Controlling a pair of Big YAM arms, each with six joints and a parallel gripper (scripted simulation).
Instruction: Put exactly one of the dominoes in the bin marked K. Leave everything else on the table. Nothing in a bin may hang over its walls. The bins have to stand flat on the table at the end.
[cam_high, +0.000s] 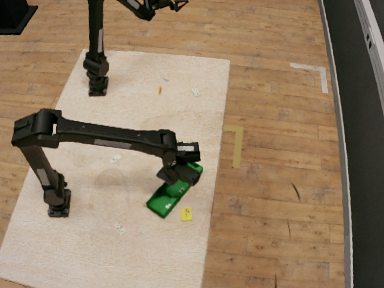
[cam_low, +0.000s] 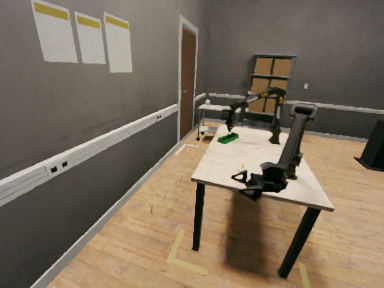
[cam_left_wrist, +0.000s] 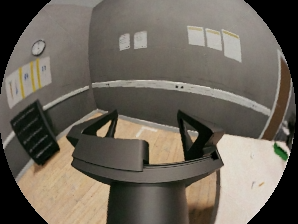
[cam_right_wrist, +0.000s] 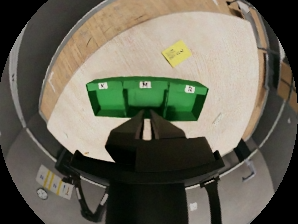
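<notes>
Right now the green bin is 10 mm to the left of my right hand and 70 mm below it.
</notes>
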